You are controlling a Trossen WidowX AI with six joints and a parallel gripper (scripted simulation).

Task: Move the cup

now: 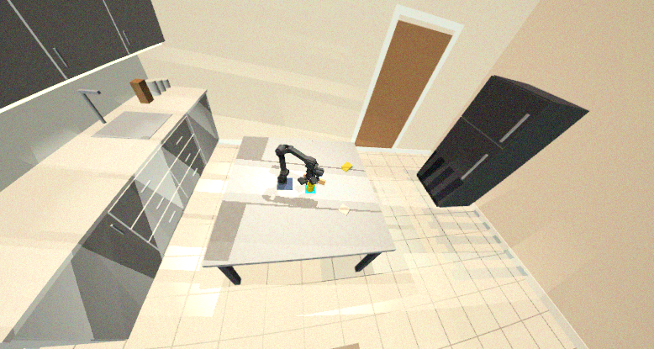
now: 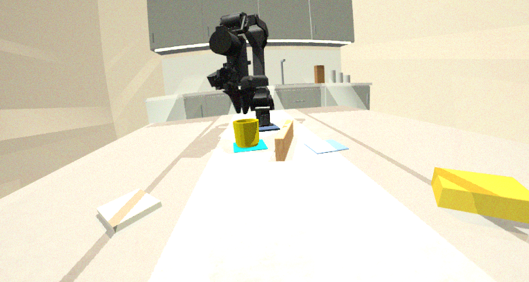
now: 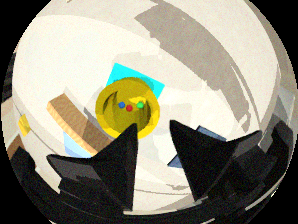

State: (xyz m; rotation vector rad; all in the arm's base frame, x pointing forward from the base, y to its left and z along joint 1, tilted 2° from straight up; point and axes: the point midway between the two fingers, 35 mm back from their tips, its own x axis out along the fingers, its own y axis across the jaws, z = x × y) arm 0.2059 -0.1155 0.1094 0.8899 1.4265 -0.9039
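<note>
Right now the yellow cup is 5 cm below my gripper tip and 2 cm ahead of it. Round my gripper tip: wooden block: 10 cm to the left, 8 cm ahead, 7 cm below; white flat block: 27 cm ahead, 23 cm to the right, 8 cm below; turquoise pad: 10 cm below, 3 cm ahead, 1 cm to the left.
</note>
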